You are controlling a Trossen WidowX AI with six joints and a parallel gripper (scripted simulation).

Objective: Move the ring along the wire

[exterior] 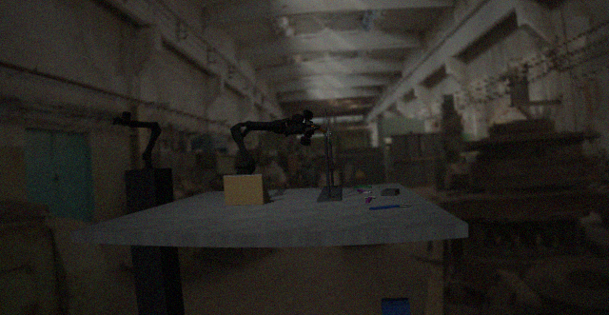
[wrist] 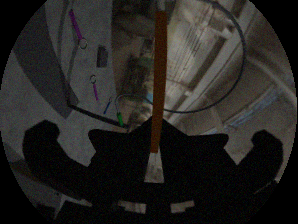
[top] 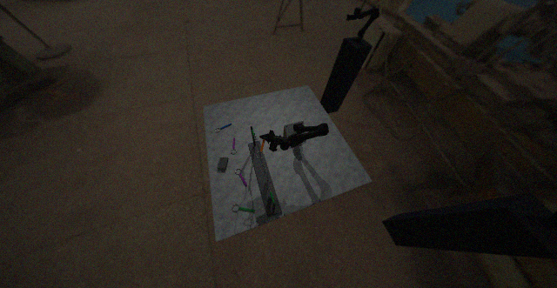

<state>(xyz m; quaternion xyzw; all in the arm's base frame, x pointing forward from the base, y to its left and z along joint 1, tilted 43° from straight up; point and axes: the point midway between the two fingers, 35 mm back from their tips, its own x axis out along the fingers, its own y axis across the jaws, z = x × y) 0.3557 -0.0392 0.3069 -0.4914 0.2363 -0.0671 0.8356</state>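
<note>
Now: the ring with orange handle 10 mm ahead of my gripper tip, 90 mm to the left of it and 20 mm below it. Round my gripper tip: grey block: 340 mm ahead, 40 mm to the right, 350 mm below.
</note>
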